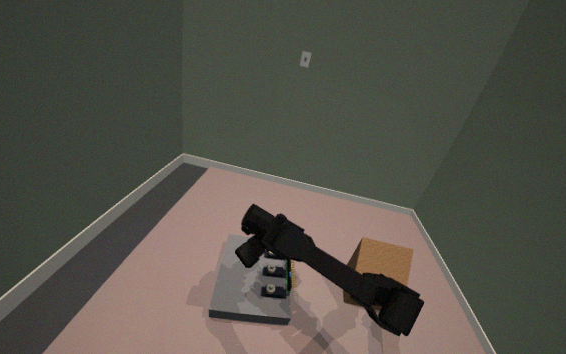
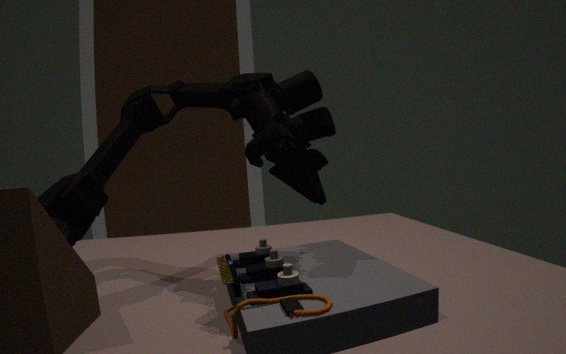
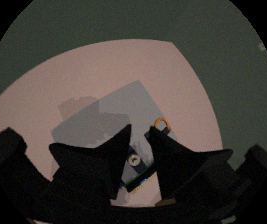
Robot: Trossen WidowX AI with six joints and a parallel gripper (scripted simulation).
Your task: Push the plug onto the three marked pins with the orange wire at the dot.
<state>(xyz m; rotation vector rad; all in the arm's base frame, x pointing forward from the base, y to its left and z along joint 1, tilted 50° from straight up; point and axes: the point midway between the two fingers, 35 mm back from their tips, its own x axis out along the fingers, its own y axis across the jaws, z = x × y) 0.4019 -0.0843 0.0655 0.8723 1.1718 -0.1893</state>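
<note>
My gripper tip is 14 cm past the blue mark, 8 cm above it and 3 cm to the right of it. The rest, counted from my gripper tip: grey holder (13 cm below, 3 cm to the left, 2 cm ahead).
</note>
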